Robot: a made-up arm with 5 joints. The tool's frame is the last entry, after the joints.
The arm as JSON. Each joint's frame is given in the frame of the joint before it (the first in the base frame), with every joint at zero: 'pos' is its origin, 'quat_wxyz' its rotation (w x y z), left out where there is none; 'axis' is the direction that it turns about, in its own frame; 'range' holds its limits. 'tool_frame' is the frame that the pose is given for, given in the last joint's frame.
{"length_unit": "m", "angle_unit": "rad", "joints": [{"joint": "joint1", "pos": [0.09, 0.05, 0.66], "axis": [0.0, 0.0, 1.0], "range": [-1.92, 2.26]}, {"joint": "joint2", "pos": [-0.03, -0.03, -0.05], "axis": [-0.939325, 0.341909, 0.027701], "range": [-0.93, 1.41]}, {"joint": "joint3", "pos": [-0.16, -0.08, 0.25], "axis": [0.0, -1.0, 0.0], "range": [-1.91, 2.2]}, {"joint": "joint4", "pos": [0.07, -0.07, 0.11], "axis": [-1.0, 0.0, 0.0], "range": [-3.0, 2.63]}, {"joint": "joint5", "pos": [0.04, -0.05, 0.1], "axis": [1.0, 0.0, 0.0], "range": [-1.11, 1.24]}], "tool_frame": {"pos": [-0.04, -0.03, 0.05], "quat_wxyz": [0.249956, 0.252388, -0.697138, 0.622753]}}
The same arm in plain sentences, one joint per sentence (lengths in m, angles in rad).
The arm has five revolute joints in a row. What follows holds with every joint at zero, and every direction is one of the base frame's.
The first joint is mounted 0.0900 m along +x and 0.0500 m along +y and 0.6600 m along +z from the base frame's origin and rotates about +z, from -1.9200 to 2.2600 rad.
The second joint is mounted 0.0300 m along -x and 0.0300 m along -y and 0.0500 m along -z from the first joint and rotates about the direction (-0.939325, 0.341909, 0.027701), from -0.9300 to 1.4100 rad.
The third joint is mounted 0.1600 m along -x and 0.0800 m along -y and 0.2500 m along +z from the second joint and rotates about -y, from -1.9100 to 2.2000 rad.
The fourth joint is mounted 0.0700 m along +x and 0.0700 m along -y and 0.1100 m along +z from the third joint and rotates about -x, from -3.0000 to 2.6300 rad.
The fifth joint is mounted 0.0400 m along +x and 0.0500 m along -y and 0.1000 m along +z from the fourth joint and rotates about +x, from -1.1100 to 1.2400 rad.
The tool frame, which is the frame that the pose is given for, is mounted 0.0400 m along -x and 0.0300 m along -y and 0.0500 m along +z from the fifth joint; its axes are the base frame's turned by roll -1.7039, pitch -0.7246 and yaw -3.0874 rad (as in URDF: about the fixed x, then y, then z).

